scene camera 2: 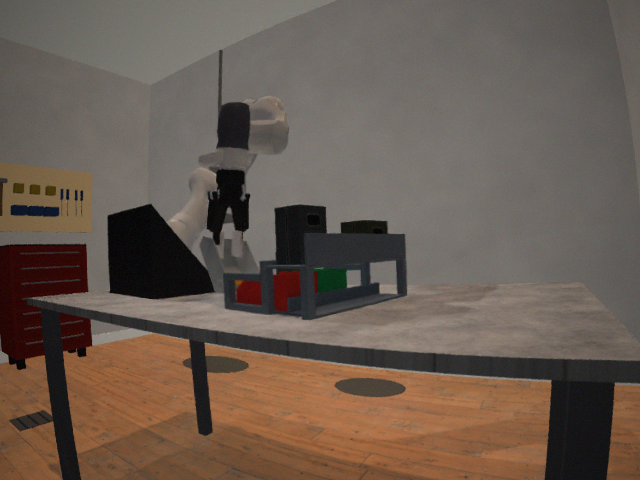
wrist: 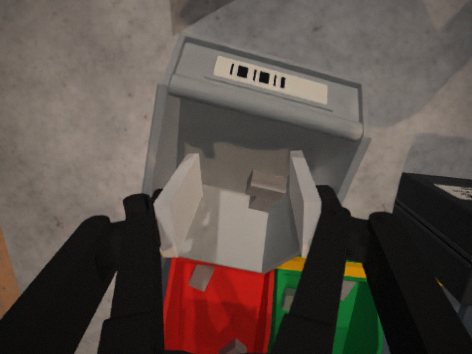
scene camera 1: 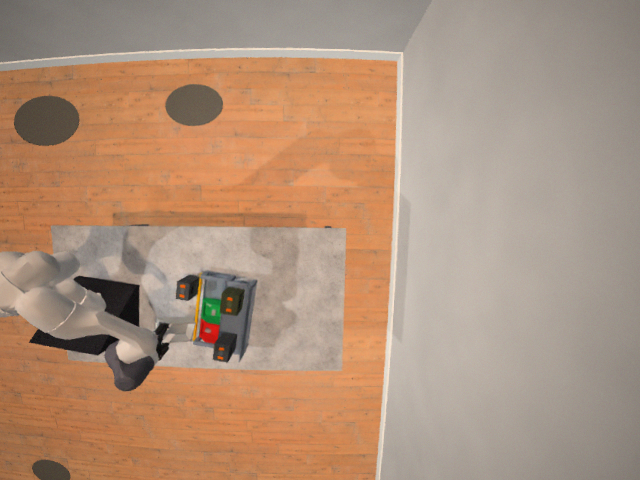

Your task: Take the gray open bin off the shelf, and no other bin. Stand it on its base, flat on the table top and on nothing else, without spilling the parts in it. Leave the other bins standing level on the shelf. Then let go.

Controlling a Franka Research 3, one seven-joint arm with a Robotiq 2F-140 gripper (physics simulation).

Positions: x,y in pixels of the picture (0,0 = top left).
Labels:
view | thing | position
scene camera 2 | my gripper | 227,257
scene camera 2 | red bin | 286,284
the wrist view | my gripper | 244,173
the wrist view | gray open bin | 242,110
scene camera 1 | gray open bin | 183,327

